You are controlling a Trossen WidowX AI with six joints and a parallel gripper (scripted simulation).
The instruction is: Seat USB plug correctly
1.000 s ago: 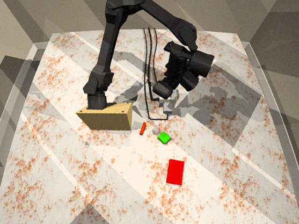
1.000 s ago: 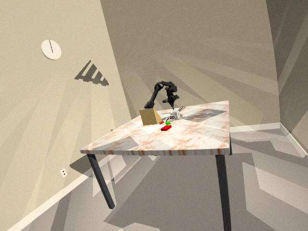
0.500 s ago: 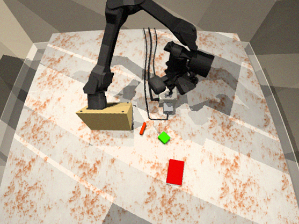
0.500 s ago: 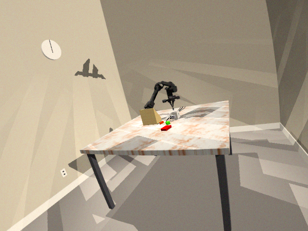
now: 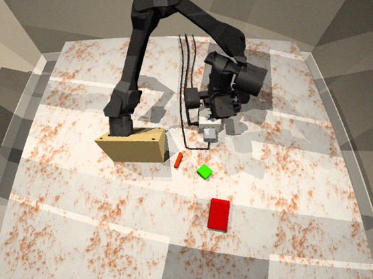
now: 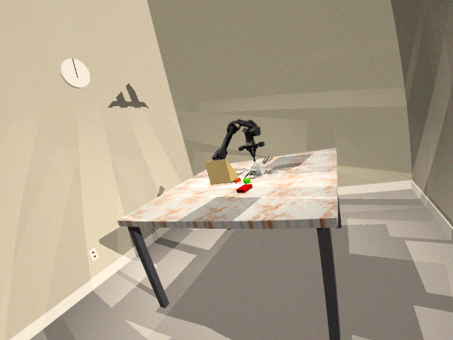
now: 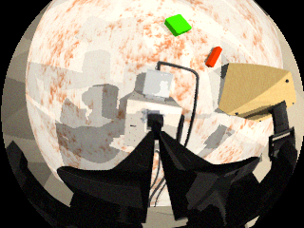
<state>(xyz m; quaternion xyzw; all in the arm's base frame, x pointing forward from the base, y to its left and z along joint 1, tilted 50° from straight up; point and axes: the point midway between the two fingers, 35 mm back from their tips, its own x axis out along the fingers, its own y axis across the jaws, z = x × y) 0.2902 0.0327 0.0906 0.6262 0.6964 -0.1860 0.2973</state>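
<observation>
The dark usb plug is 2 cm below my gripper tip. Round my gripper tip: flat red block (3 cm ahead, 31 cm to the right, 12 cm below); orange stick (11 cm behind, 13 cm to the right, 12 cm below); green cube (2 cm behind, 17 cm to the right, 12 cm below).
</observation>
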